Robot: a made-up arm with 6 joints.
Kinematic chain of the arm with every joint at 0, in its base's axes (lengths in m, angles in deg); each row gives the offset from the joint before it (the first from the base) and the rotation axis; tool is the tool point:
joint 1: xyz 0 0 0.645 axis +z
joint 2: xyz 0.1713 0 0 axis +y
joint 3: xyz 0 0 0.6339 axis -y
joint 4: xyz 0 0 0.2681 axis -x
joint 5: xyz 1.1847 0 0 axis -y
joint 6: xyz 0.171 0 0 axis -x
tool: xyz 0 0 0
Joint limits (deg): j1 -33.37..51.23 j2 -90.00..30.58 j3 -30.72..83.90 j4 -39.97..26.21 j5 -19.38..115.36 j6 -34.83..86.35
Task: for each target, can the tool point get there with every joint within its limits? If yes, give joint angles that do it. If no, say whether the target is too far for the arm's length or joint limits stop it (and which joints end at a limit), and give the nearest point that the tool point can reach.
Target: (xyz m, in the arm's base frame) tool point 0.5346 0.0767 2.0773
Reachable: yes | joints 3.98 -52.49 -18.53 19.11 44.72 16.96
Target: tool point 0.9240 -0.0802 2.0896
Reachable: yes | joints -4.59 -28.81 -0.91 -16.06 7.31 0.82
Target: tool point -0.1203 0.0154 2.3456
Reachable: yes | joints 12.34 -49.20 12.99 14.27 75.17 55.93
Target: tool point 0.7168 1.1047 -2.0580
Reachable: no: too far | nearest point 0.8250 1.0380 0.1118 | short by 2.174 m
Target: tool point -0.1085 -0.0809 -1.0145
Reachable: no: joint limits stop it (at a limit: joint 1, joint 2, joint 3, joint 5) | nearest point 1.1049 -0.7325 0.1117 | short by 1.779 m
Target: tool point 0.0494 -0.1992 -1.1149
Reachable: no: joint limits stop it (at a limit: joint 1, joint 2, joint 3, joint 5) | nearest point 1.1046 -0.7331 0.1117 | short by 1.704 m
